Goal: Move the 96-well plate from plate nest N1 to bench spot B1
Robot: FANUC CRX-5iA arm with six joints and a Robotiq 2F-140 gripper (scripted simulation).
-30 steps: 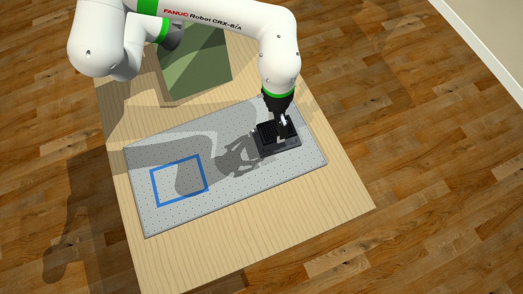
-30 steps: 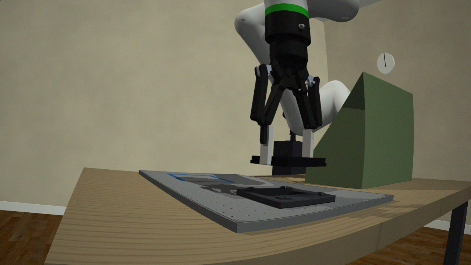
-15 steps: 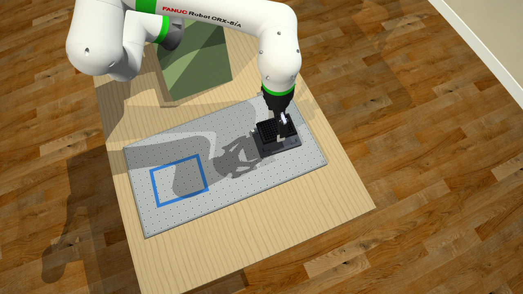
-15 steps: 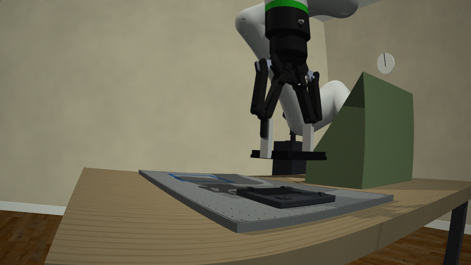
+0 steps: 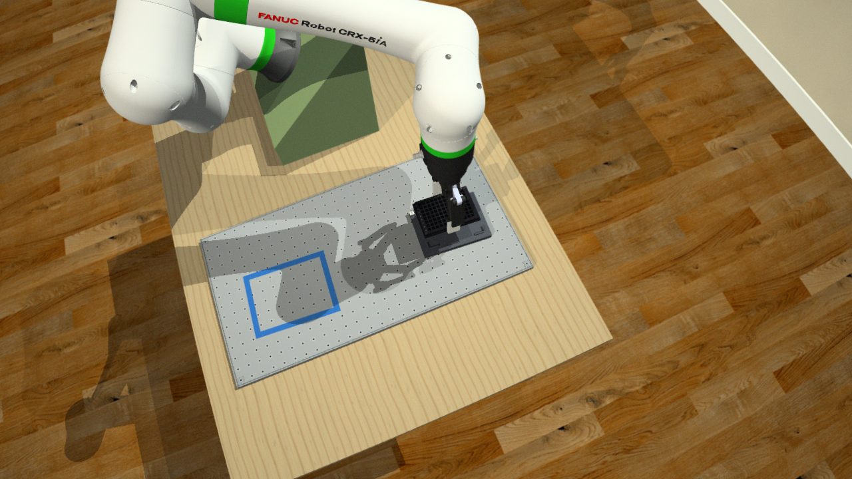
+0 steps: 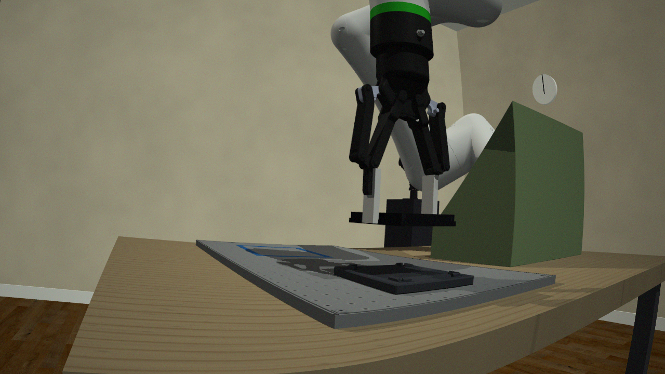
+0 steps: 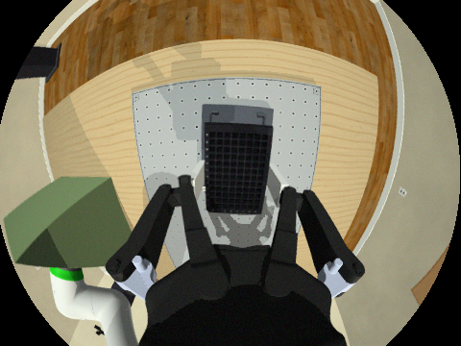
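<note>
Now: the plate nest N1 100 mm below my hand and 10 mm to the left of it. Round my hand: 96-well plate: 20 mm below.
</note>
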